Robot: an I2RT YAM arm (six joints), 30 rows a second.
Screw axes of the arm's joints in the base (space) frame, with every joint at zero. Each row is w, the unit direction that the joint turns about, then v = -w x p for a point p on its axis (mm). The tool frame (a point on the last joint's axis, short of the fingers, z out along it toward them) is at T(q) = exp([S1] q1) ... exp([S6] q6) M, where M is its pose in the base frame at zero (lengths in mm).
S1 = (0, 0, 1, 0, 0, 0)
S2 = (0, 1, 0, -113.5, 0, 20)
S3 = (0, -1, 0, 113.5, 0, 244)
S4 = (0, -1, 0, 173.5, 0, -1)
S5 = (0, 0, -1, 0, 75, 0)
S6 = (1, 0, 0, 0, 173.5, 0)
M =
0 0 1 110.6
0 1 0 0
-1 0 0 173.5
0 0 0 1
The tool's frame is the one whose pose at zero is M.
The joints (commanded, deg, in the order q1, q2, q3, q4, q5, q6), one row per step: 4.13, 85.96, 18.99, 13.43, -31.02, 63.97; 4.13, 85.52, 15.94, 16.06, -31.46, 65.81; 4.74, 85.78, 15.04, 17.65, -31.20, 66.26; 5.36, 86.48, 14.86, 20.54, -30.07, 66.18; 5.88, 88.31, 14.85, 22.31, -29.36, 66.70; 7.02, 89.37, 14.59, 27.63, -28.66, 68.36; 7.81, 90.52, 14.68, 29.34, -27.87, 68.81; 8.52, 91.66, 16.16, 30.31, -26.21, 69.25; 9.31, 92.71, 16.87, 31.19, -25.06, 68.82; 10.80, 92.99, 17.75, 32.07, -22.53, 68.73; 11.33, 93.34, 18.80, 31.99, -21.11, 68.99; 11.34, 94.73, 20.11, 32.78, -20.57, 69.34; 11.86, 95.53, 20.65, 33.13, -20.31, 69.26
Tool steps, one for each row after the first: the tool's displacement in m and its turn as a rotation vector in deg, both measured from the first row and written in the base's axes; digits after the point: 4 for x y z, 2 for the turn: -0.0114, -0.0006, -0.0067, 1.22, 1.02, -1.00; -0.0141, 0.0012, -0.0090, 1.25, 0.83, -0.85; -0.0114, 0.0030, -0.0089, 0.52, -1.30, -0.86; -0.0102, 0.0046, -0.0130, 0.22, -1.00, -1.13; -0.0055, 0.0090, -0.0111, 1.02, -4.12, -1.55; -0.0038, 0.0117, -0.0127, 0.78, -4.60, -1.58; 0.0043, 0.0146, -0.0107, 0.02, -5.84, -2.26; 0.0081, 0.0177, -0.0111, -0.91, -6.75, -1.97; 0.0128, 0.0232, -0.0084, -2.42, -8.58, -2.17; 0.0177, 0.0255, -0.0064, -3.13, -9.24, -2.81; 0.0246, 0.0266, -0.0061, -3.17, -9.82, -3.43; 0.0269, 0.0292, -0.0069, -3.33, -10.00, -3.04
